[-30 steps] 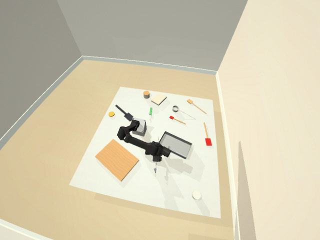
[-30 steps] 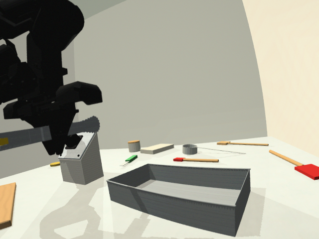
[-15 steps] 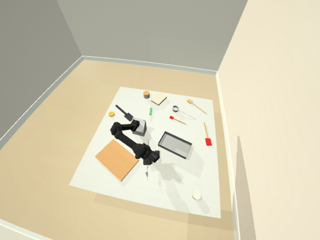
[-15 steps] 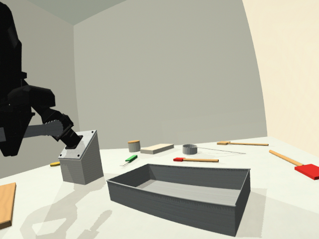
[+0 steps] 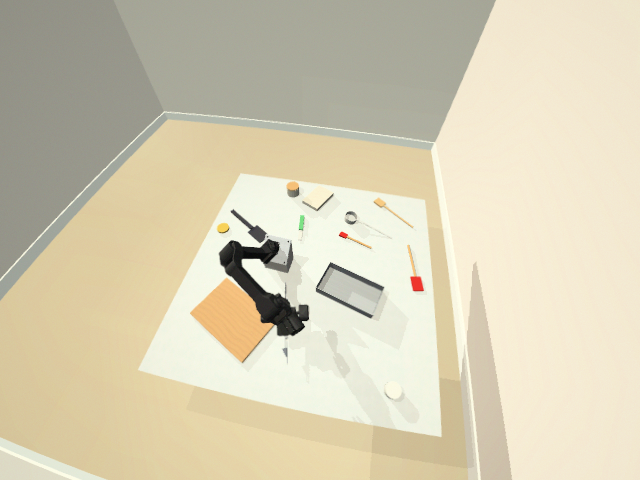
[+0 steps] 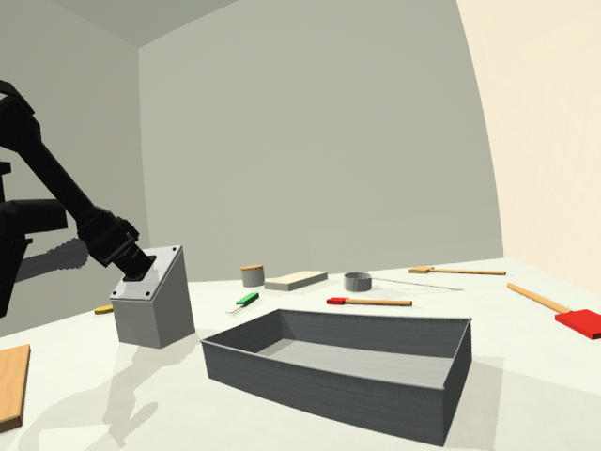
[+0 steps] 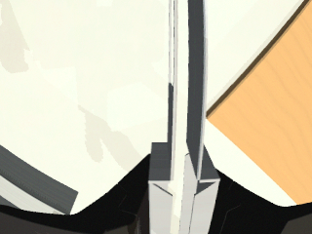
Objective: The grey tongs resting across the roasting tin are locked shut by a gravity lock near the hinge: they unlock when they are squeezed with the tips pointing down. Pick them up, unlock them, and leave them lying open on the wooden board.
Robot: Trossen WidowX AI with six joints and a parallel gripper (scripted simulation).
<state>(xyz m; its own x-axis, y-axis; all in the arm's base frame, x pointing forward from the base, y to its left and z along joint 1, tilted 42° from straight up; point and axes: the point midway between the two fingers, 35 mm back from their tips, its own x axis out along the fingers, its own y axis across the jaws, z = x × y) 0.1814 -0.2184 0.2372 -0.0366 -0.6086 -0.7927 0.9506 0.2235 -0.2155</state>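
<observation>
My gripper tip is now 270 mm past the wooden board, 130 mm above it and 30 mm to the left of it. The rest, counted from my gripper tip: green-handled tool 560 mm to the left, 130 mm below, 110 mm behind; dark spatula 500 mm to the left, 410 mm behind, 140 mm below; roasting tin 250 mm to the left, 240 mm ahead, 110 mm below.
</observation>
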